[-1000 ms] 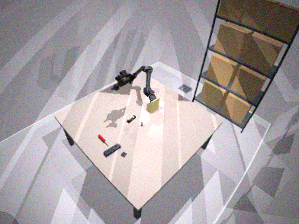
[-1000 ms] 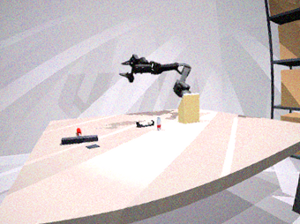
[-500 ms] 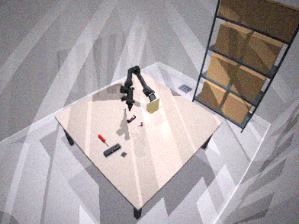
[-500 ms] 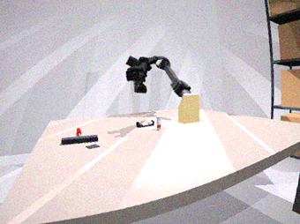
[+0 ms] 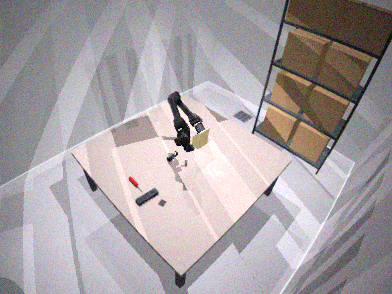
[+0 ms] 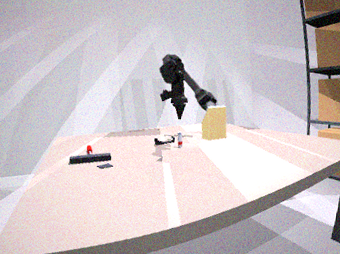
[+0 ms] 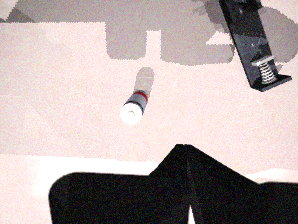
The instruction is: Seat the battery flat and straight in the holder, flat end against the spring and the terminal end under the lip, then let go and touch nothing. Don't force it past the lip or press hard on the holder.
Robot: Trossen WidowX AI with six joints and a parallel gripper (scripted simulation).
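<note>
My gripper tip is now 2 cm short of the battery, 3 cm to the right of it and 9 cm above it. The rest, counted from my gripper tip: dark remote control (41 cm ahead, 6 cm to the left, 11 cm below); dark battery door (37 cm ahead, 16 cm to the left, 12 cm below); red-handled screwdriver (41 cm ahead, 7 cm to the right, 11 cm below).
</note>
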